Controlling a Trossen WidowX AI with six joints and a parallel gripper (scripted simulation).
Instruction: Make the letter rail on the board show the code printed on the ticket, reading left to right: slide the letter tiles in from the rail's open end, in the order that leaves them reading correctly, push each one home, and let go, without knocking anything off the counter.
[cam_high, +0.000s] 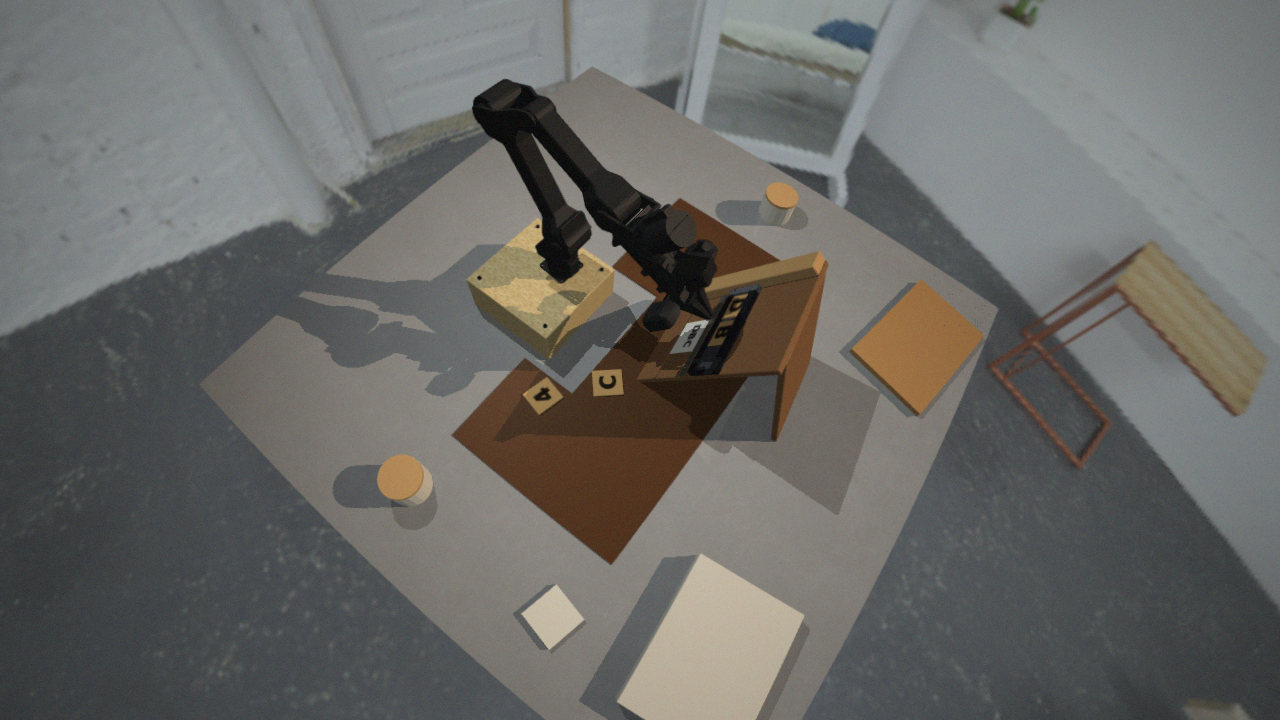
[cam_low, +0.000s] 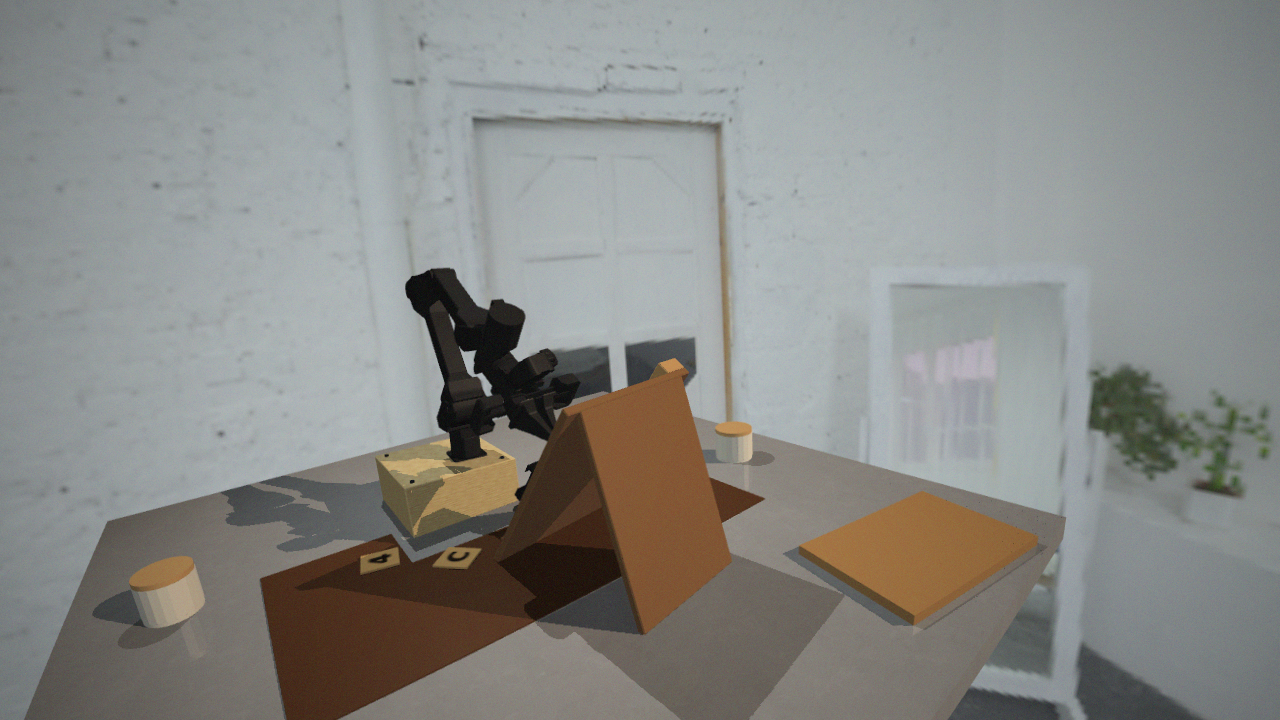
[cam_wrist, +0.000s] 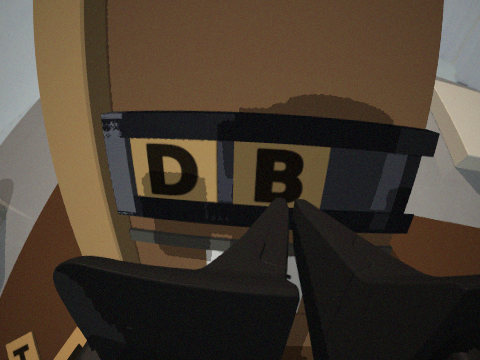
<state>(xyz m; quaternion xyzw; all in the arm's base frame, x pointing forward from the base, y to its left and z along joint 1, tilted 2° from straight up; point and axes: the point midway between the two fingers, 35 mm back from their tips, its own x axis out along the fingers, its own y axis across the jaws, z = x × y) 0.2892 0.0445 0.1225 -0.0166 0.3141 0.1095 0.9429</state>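
My gripper tip is 19 cm above the C tile, 15 cm to the left of it and 10 cm past it. The rest, counted from my gripper tip: brown mat (19 cm below, 11 cm behind, 5 cm to the right); then D tile (7 cm to the left, 3 cm below, 2 cm ahead); then white ticket (11 cm below, 2 cm behind).
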